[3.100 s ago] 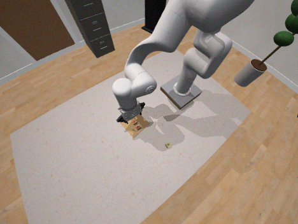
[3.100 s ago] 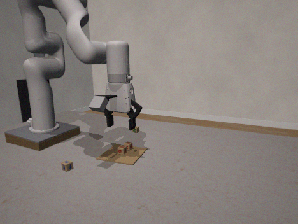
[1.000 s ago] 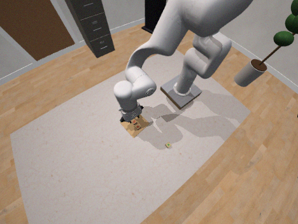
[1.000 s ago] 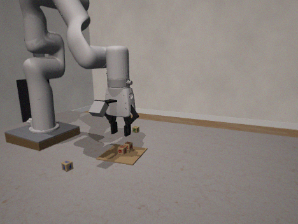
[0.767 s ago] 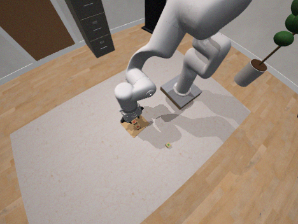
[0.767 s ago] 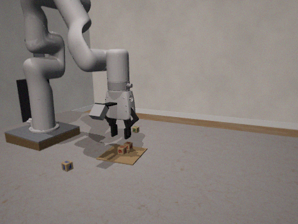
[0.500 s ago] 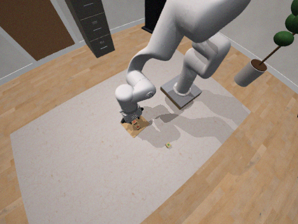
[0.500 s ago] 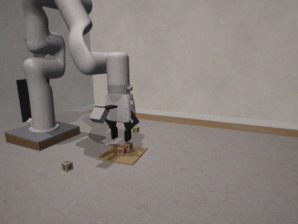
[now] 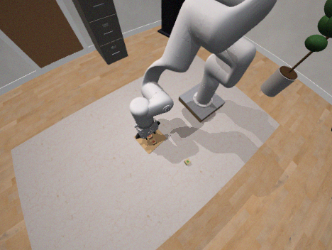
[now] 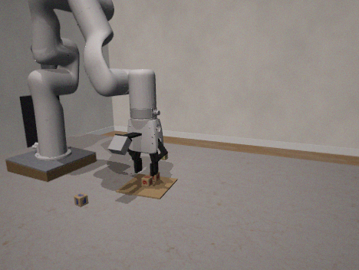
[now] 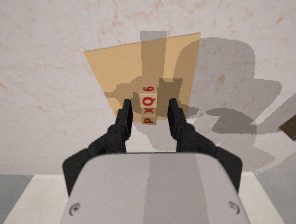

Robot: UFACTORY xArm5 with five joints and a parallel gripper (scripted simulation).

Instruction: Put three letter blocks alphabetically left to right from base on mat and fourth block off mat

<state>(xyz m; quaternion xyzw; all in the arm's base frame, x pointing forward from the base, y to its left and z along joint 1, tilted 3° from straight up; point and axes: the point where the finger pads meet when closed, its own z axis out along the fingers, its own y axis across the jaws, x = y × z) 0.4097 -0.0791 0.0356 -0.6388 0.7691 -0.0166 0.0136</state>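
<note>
Now: the tan mat 6 cm below my hand. Round my hand: blue-lettered block (15 cm to the right, 13 cm behind, 5 cm below).
</note>
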